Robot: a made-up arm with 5 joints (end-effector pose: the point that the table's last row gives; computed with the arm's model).
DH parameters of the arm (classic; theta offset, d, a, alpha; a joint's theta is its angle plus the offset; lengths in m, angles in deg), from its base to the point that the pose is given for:
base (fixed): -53.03 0 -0.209 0
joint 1: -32.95 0 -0.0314 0
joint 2: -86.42 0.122 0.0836 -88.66
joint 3: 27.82 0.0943 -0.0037 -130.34
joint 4: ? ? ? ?
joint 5: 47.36 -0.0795 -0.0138 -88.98
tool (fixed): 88.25 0.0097 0 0
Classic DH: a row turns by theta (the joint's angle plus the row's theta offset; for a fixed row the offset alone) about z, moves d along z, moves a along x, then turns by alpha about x.
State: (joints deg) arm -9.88 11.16 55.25 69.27 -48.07
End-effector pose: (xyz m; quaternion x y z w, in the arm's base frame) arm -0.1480 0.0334 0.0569 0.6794 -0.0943 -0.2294 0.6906
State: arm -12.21 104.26 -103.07 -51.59 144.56
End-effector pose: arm 0.0216 0.1311 0.0077 0.4028 0.6189 -0.6294 0.2421
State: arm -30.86 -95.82 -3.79 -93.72 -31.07
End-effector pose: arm -0.1525 0.2388 0.1931 -0.2983 -0.1522 -0.3834 0.8607
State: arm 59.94 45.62 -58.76 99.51 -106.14
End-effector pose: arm 0.0269 0.0668 0.1770 0.1189 0.1268 -0.3549 0.9186
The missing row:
joint 4: -65.33 -0.0214 0.0764 -105.61
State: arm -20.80 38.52 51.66 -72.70 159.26
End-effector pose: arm -0.1264 0.0879 0.2447 0.5238 0.4872 0.6932 0.0885
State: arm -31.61 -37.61 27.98 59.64 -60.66
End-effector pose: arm -0.2958 0.1806 0.0559 0.5224 -0.3859 -0.6595 0.3785
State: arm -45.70 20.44 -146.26 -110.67 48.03
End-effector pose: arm -0.2024 0.1841 0.0397 0.1083 0.2001 0.3873 0.8934
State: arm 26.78 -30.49 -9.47 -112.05 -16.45
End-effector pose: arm -0.1748 0.1545 0.1902 -0.1131 -0.4347 0.6185 0.6448
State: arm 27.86 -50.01 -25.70 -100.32 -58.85
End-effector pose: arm -0.1551 0.1410 0.1751 0.2442 -0.0883 0.5070 0.8219
